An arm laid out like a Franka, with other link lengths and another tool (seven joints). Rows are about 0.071 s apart.
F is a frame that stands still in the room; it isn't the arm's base.
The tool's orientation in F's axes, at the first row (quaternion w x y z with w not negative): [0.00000 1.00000 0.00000 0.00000]
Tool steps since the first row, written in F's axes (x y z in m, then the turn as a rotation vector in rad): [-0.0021 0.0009 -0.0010 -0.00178 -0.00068 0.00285]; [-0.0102 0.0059 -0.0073 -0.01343 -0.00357 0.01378]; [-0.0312 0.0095 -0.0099 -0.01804 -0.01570 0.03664]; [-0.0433 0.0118 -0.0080 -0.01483 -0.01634 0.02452]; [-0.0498 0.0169 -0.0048 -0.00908 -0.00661 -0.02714]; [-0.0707 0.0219 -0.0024 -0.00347 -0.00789 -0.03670]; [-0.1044 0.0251 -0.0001 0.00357 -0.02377 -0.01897]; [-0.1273 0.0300 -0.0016 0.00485 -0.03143 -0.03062]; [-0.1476 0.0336 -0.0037 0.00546 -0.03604 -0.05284]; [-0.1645 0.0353 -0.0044 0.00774 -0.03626 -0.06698]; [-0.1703 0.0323 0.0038 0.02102 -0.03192 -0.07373]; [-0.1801 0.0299 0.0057 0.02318 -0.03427 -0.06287]
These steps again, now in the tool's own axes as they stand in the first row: [-0.0021 -0.0009 0.0010 -0.00178 0.00068 -0.00285]; [-0.0102 -0.0059 0.0073 -0.01343 0.00357 -0.01378]; [-0.0312 -0.0095 0.0099 -0.01804 0.01570 -0.03664]; [-0.0433 -0.0118 0.0080 -0.01483 0.01634 -0.02452]; [-0.0498 -0.0169 0.0048 -0.00908 0.00661 0.02714]; [-0.0707 -0.0219 0.0024 -0.00347 0.00789 0.03670]; [-0.1044 -0.0251 0.0001 0.00357 0.02377 0.01897]; [-0.1273 -0.0300 0.0016 0.00485 0.03143 0.03062]; [-0.1476 -0.0336 0.0037 0.00546 0.03604 0.05284]; [-0.1645 -0.0353 0.0044 0.00774 0.03626 0.06698]; [-0.1703 -0.0323 -0.0038 0.02102 0.03192 0.07373]; [-0.1801 -0.0299 -0.0057 0.02318 0.03427 0.06287]
